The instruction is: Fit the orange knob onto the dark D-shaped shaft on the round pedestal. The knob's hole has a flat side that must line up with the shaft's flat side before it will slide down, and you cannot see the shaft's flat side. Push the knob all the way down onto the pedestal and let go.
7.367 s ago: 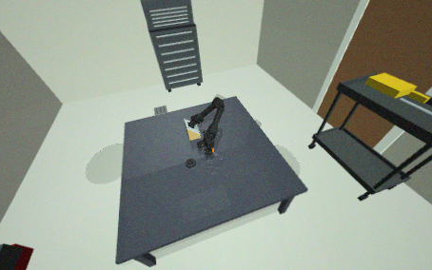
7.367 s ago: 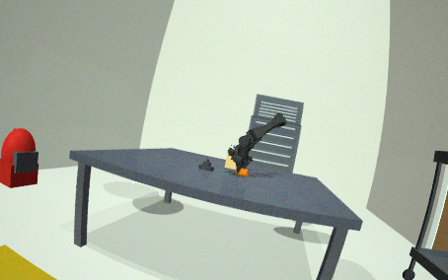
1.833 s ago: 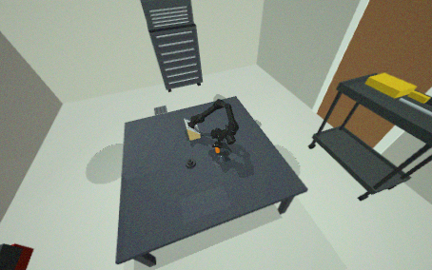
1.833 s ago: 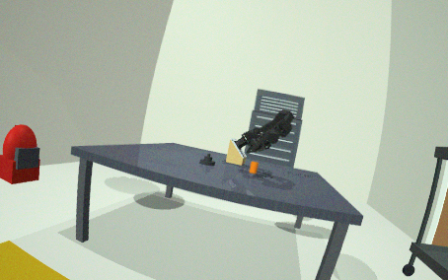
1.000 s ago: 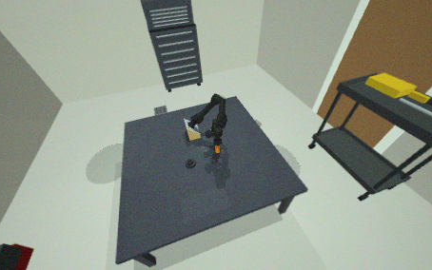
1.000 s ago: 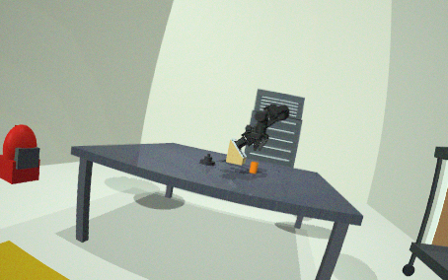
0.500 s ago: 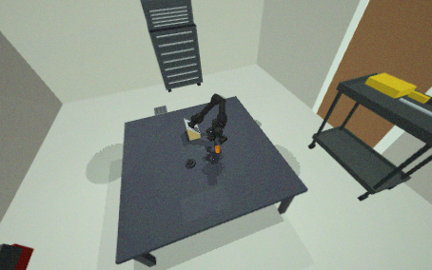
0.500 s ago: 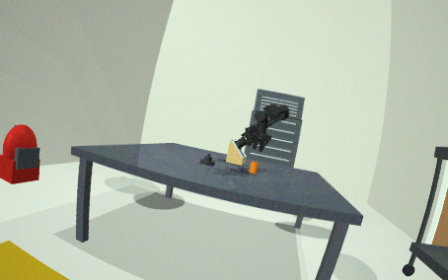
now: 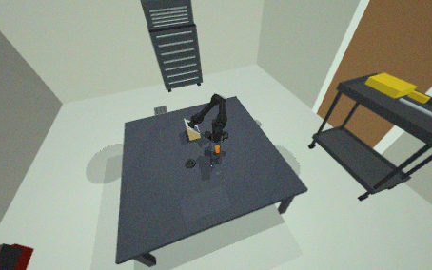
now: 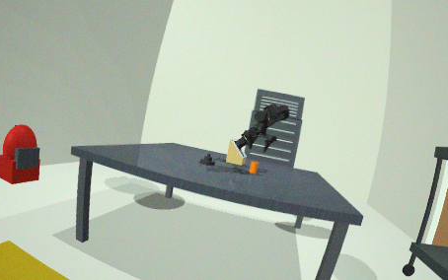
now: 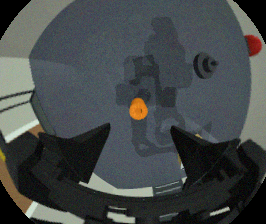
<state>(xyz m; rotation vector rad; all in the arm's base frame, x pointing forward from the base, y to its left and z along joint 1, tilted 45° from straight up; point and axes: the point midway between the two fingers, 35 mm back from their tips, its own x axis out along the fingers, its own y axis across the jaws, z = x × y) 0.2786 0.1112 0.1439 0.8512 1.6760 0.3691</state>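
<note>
The orange knob is 9 cm below my gripper tip. Round my gripper tip: dark shaft fixture: 7 cm ahead, 25 cm to the right, 9 cm below.
</note>
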